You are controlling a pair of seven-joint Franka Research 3 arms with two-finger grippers.
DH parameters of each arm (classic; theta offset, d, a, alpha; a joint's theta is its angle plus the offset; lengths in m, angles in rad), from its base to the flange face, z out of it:
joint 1: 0 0.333 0 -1.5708
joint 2: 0 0 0 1.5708
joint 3: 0 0.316 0.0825 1.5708
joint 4: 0 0 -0.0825 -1.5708
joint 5: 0 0.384 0 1.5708
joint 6: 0 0 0.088 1.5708
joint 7: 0 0.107 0 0
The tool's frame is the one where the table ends.
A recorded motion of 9 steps. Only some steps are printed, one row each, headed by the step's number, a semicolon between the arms.
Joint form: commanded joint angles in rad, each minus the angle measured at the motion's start. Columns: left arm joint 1, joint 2, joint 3, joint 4, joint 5, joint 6, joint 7; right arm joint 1, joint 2, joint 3, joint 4, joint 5, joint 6, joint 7.
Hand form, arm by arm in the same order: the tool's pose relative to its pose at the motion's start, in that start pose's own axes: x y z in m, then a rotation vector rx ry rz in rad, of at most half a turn. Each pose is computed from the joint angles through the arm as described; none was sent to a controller.
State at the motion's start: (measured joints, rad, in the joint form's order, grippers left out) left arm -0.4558 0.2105 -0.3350 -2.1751 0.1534 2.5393 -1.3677; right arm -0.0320 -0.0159 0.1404 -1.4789 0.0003 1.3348 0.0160
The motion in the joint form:
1: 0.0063 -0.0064 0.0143 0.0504 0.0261 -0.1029 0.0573; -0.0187 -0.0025 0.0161 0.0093 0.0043 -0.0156 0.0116
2: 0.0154 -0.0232 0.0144 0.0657 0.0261 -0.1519 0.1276; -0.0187 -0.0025 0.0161 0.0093 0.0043 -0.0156 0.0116
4: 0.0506 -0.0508 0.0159 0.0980 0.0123 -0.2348 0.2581; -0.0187 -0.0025 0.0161 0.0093 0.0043 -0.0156 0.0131
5: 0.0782 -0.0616 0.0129 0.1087 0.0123 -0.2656 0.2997; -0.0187 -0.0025 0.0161 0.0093 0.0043 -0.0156 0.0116
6: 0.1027 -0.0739 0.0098 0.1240 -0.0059 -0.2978 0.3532; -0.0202 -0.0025 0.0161 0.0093 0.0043 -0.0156 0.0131
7: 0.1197 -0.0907 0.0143 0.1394 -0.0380 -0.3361 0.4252; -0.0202 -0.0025 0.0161 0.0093 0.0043 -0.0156 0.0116
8: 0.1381 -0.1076 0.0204 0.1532 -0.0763 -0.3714 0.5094; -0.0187 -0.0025 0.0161 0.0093 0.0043 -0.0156 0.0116
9: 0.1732 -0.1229 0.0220 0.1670 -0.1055 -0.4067 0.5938; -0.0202 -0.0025 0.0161 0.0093 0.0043 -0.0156 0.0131
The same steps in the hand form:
1: 0.0168 0.0029 -0.0128 0.0555 0.0185 0.0534; -0.0032 0.0007 -0.0039 0.0038 -0.0040 0.0132
2: 0.0238 0.0022 -0.0237 0.0774 0.0215 0.1123; -0.0032 0.0007 -0.0039 0.0038 -0.0040 0.0132
4: 0.0470 -0.0025 -0.0447 0.1087 0.0172 0.1913; -0.0032 0.0007 -0.0039 0.0038 -0.0040 0.0147
5: 0.0612 -0.0076 -0.0525 0.1228 0.0181 0.2065; -0.0032 0.0007 -0.0039 0.0038 -0.0040 0.0132
6: 0.0735 -0.0110 -0.0631 0.1270 0.0078 0.2240; -0.0032 0.0014 -0.0039 0.0040 -0.0040 0.0162
7: 0.0847 -0.0151 -0.0757 0.1280 -0.0125 0.2516; -0.0032 0.0014 -0.0039 0.0040 -0.0040 0.0147
8: 0.0964 -0.0203 -0.0880 0.1223 -0.0379 0.2863; -0.0032 0.0007 -0.0039 0.0038 -0.0040 0.0132
9: 0.1140 -0.0295 -0.0999 0.1186 -0.0584 0.3160; -0.0032 0.0014 -0.0039 0.0040 -0.0040 0.0162

